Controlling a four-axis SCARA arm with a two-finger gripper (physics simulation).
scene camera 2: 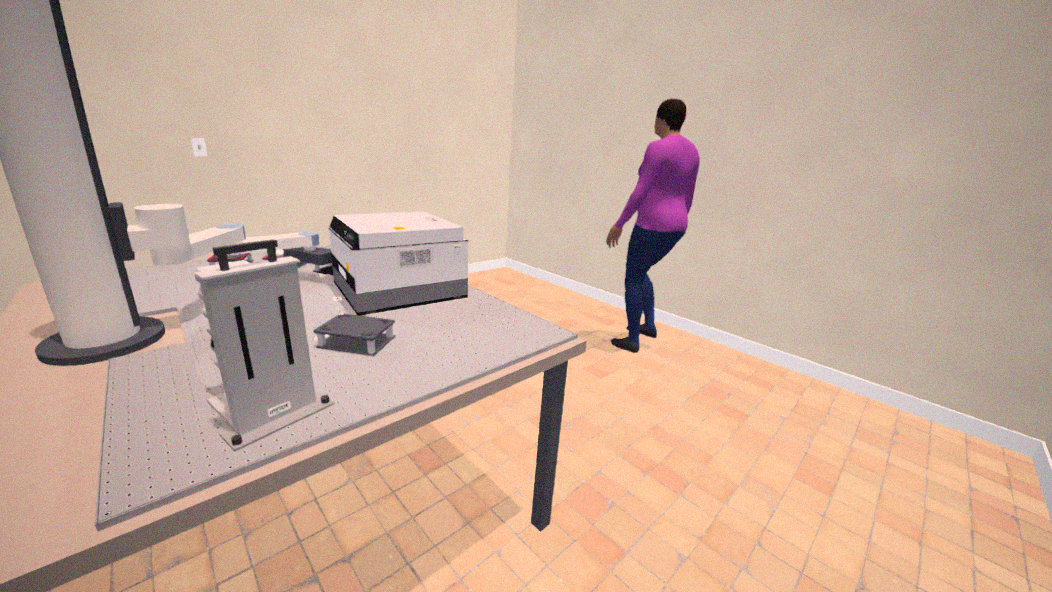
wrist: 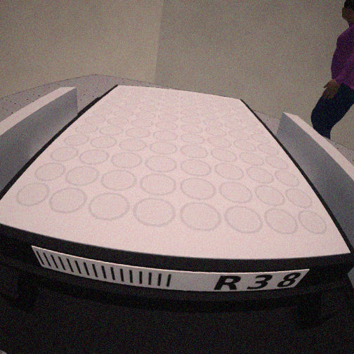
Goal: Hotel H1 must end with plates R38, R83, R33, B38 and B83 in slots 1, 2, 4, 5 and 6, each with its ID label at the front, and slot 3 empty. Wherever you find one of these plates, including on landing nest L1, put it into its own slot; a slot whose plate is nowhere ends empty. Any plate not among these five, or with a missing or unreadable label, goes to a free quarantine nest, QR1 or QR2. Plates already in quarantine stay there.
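Where they show: arm's base, origin of its link: (scene camera 2: 105, 342).
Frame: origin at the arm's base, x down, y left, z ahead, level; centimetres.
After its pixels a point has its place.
Plate R38 (wrist: 165, 162), white-topped with rows of round wells and a dark rim, fills the middle of the wrist view. Its label (wrist: 170, 272) reads R38 and faces the camera. My gripper (wrist: 178, 113) is shut on this plate, with a grey finger against each long side. Whether the plate rests on a nest or hangs free cannot be told. In the scene view the dark gripper body is partly hidden behind the hotel and the white instrument. The grey hotel tower (scene camera 2: 268, 346) {x -16.7, y -62.9, z 27.3 cm} stands at the front left; its slots face away and their contents cannot be read.
A white boxy instrument (scene camera 2: 400, 261) {x -17.0, y -24.9, z 72.0 cm} stands at the table's back right. A low dark nest (scene camera 2: 355, 326) {x -6.3, y -40.7, z 50.7 cm} on light feet stands in front of it, with no plate on it. The arm's thick column (scene camera 2: 73, 191) {x -38.8, y -6.8, z 3.1 cm} rises at the left. A person in purple (scene camera 2: 669, 184) stands beyond the table.
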